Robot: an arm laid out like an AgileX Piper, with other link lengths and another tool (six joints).
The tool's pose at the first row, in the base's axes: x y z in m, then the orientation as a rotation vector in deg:
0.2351, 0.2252, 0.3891, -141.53, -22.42, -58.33
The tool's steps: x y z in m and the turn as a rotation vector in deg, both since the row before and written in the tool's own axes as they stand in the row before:
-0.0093, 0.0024, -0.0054, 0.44, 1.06, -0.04
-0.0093, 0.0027, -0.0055, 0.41, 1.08, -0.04
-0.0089, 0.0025, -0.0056, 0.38, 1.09, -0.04
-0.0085, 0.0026, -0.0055, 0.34, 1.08, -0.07
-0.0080, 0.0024, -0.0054, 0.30, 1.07, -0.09
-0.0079, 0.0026, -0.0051, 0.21, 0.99, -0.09
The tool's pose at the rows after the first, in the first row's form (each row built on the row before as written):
0.2265, 0.2196, 0.3851, -140.50, -22.32, -59.42
0.2180, 0.2137, 0.3809, -139.48, -22.20, -60.53
0.2097, 0.2080, 0.3769, -138.47, -22.06, -61.66
0.2018, 0.2024, 0.3729, -137.50, -21.94, -62.80
0.1943, 0.1971, 0.3691, -136.56, -21.83, -63.94
0.1872, 0.1918, 0.3650, -135.74, -21.70, -65.02

